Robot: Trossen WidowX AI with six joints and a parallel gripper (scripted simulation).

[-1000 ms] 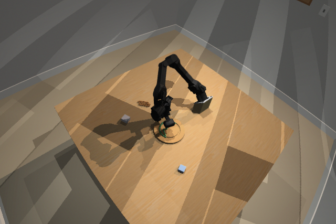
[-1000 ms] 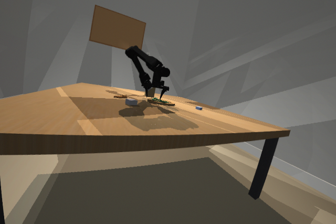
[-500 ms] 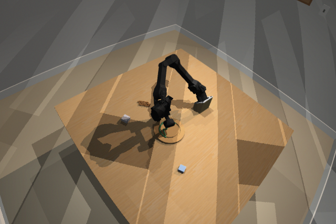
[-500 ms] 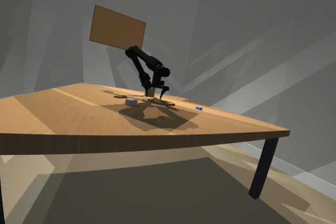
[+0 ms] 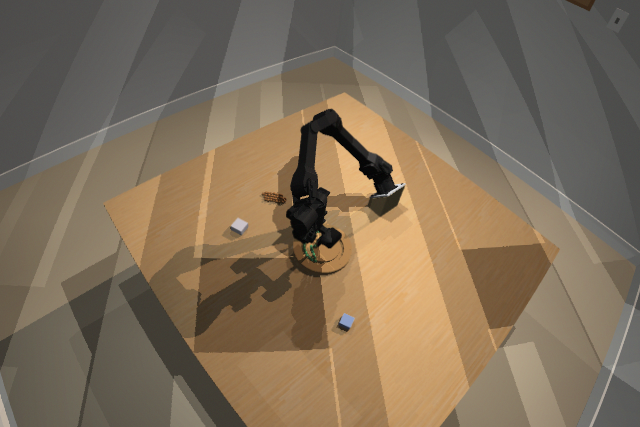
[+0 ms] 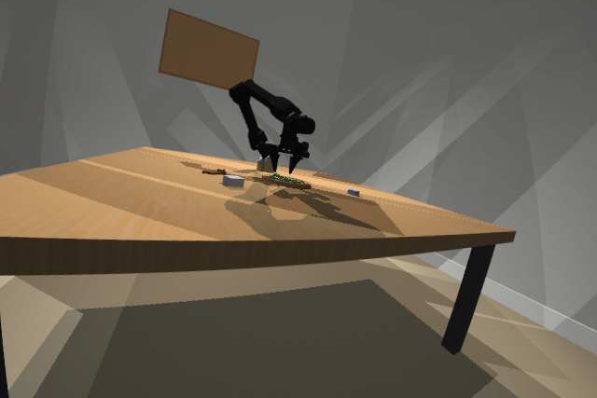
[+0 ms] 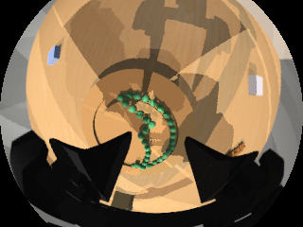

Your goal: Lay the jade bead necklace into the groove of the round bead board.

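My gripper tip is 30 mm past the round wooden bead board, 30 mm to the right of it and 30 mm above it. Also, from my gripper tip: blue block (60 mm ahead, 290 mm to the left, 30 mm below); then pale grey block (170 mm ahead, 180 mm to the right, 30 mm below).
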